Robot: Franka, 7 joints.
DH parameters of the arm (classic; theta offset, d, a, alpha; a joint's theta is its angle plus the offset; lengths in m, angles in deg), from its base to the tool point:
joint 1: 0 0.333 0 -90
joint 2: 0 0 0 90
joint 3: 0 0.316 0.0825 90
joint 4: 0 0 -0.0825 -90
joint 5: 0 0.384 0 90
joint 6: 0 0 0.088 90
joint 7: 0 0.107 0 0
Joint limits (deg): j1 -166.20..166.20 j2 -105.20..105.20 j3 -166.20..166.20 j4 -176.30..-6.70 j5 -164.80..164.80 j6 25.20..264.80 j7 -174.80..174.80
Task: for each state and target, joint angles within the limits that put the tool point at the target. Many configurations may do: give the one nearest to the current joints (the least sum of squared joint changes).
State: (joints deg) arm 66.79 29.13 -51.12 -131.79 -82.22 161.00 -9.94
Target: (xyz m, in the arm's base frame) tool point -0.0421 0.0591 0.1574
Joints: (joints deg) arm 78.40 34.98 -21.56 -176.30 -128.70 210.06 -9.94
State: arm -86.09 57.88 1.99 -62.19 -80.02 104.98 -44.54
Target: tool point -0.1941 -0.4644 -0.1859
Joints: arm -98.13 85.47 -4.60 -82.40 -77.07 103.42 -44.54
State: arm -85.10 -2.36 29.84 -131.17 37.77 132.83 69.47
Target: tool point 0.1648 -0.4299 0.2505
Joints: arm -92.64 5.22 21.90 -140.56 37.31 132.60 69.47
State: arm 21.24 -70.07 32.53 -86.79 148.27 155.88 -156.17
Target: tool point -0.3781 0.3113 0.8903
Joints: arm 14.65 -71.06 43.78 -81.48 148.46 151.54 -156.17
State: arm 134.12 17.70 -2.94 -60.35 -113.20 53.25 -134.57
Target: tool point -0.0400 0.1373 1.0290
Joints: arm 137.56 -13.82 9.66 -51.26 -116.04 37.16 -134.57
